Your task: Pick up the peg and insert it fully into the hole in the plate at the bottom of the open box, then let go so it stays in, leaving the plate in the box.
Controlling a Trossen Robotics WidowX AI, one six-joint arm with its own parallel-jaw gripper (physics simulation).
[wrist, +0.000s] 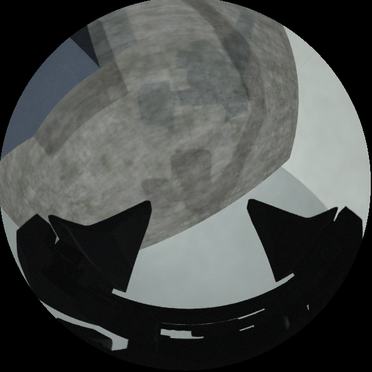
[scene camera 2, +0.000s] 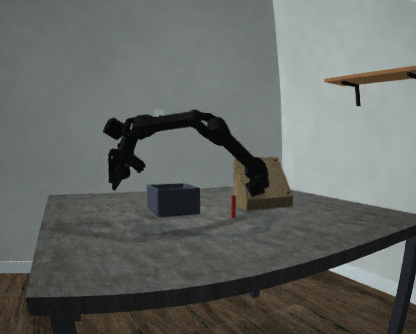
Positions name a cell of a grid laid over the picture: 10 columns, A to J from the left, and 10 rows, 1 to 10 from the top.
My gripper shows in the wrist view (F6) and in scene camera 2 (C6).
